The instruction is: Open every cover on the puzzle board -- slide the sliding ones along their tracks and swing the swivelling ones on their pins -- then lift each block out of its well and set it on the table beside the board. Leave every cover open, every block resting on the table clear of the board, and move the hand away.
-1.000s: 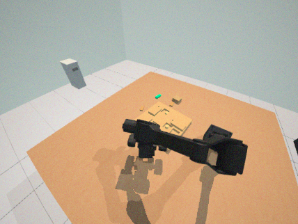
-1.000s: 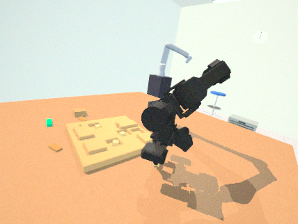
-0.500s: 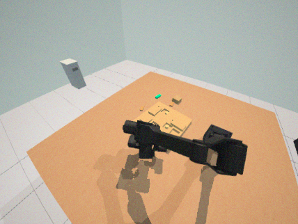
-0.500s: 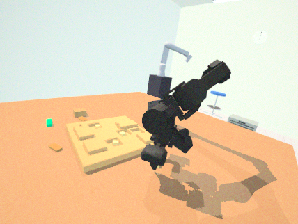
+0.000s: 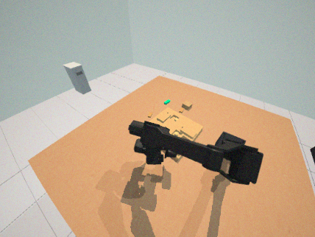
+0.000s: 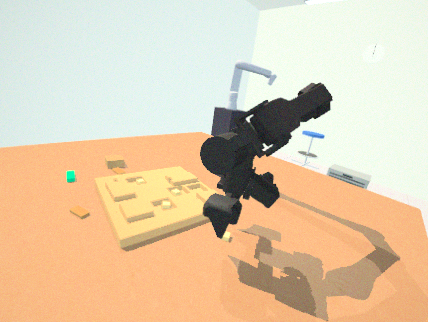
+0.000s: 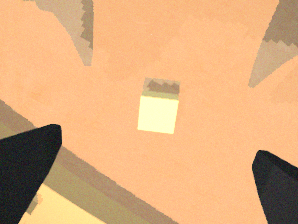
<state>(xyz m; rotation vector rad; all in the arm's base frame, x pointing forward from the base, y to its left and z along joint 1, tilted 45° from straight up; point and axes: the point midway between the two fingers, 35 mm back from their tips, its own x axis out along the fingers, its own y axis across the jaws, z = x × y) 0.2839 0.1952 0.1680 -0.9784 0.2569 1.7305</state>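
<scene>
Now: the tan puzzle board 4 cm ahead of my gripper tip, 21 cm to the right of it and 2 cm below it.
</scene>
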